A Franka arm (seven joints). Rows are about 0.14 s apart.
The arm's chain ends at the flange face. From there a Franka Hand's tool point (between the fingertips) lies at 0.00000 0.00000 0.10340 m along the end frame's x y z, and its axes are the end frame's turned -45 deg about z.
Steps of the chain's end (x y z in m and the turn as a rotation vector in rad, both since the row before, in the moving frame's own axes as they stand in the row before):
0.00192, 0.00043, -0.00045, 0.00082, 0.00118, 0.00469
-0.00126, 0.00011, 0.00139, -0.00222, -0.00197, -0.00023
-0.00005, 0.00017, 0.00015, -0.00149, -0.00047, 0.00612
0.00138, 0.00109, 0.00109, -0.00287, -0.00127, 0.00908
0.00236, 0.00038, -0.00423, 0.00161, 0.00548, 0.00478
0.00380, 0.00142, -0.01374, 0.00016, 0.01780, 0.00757
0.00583, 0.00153, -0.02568, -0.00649, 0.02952, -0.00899
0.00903, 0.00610, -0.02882, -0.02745, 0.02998, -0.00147
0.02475, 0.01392, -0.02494, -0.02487, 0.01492, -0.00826
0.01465, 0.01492, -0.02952, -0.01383, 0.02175, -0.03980
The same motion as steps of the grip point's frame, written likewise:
0.00120, 0.00169, -0.00045, -0.00025, 0.00141, 0.00469
-0.00128, -0.00079, 0.00139, -0.00018, -0.00296, -0.00023
-0.00030, 0.00016, 0.00015, -0.00072, -0.00139, 0.00612
-0.00010, 0.00186, 0.00109, -0.00113, -0.00293, 0.00908
0.00192, 0.00222, -0.00423, -0.00274, 0.00501, 0.00478
0.00299, 0.00499, -0.01376, -0.01247, 0.01270, 0.00757
0.00474, 0.00783, -0.02573, -0.02546, 0.01628, -0.00899
0.00226, 0.01490, -0.02891, -0.04061, 0.00179, -0.00147
0.00694, 0.03026, -0.02498, -0.02814, -0.00704, -0.00826
0.00044, 0.02350, -0.02955, -0.02516, 0.00560, -0.03980

